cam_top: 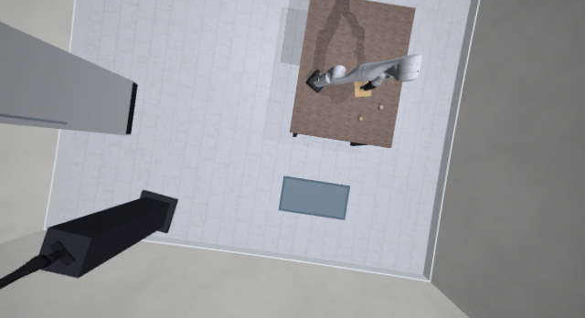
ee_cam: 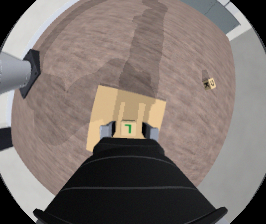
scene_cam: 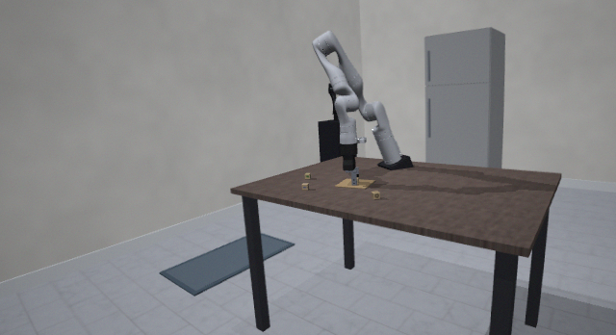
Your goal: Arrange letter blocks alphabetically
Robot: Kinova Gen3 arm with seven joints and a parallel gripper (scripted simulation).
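Now: hand 1 cm past the mat, 1 cm to the left of it and 2 cm above it. From my hand the other things lie so: tan block (19 cm ahead, 12 cm to the right, 1 cm below).
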